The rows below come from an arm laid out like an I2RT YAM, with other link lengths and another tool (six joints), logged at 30 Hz.
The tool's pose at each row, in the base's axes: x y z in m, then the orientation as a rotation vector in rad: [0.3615, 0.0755, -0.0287, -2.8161, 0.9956, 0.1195]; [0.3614, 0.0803, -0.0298, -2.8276, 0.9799, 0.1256]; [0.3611, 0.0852, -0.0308, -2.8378, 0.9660, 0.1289]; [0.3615, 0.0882, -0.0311, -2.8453, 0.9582, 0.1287]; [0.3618, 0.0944, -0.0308, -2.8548, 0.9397, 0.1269]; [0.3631, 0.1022, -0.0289, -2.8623, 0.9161, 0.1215]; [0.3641, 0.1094, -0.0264, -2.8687, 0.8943, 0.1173]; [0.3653, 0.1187, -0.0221, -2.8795, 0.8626, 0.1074]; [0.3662, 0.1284, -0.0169, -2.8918, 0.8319, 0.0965]
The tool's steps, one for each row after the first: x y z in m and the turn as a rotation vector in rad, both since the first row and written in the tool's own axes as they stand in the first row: [-0.0029, -0.0035, 0.0019, -0.0076, -0.0024, -0.0118]; [-0.0060, -0.0070, 0.0037, -0.0140, -0.0033, -0.0224]; [-0.0075, -0.0095, 0.0045, -0.0186, -0.0019, -0.0287]; [-0.0112, -0.0145, 0.0053, -0.0219, -0.0004, -0.0423]; [-0.0152, -0.0215, 0.0047, -0.0214, 0.0018, -0.0589]; [-0.0192, -0.0279, 0.0034, -0.0208, 0.0033, -0.0742]; [-0.0246, -0.0363, 0.0007, -0.0206, 0.0084, -0.0968]; [-0.0305, -0.0450, -0.0028, -0.0222, 0.0148, -0.1190]
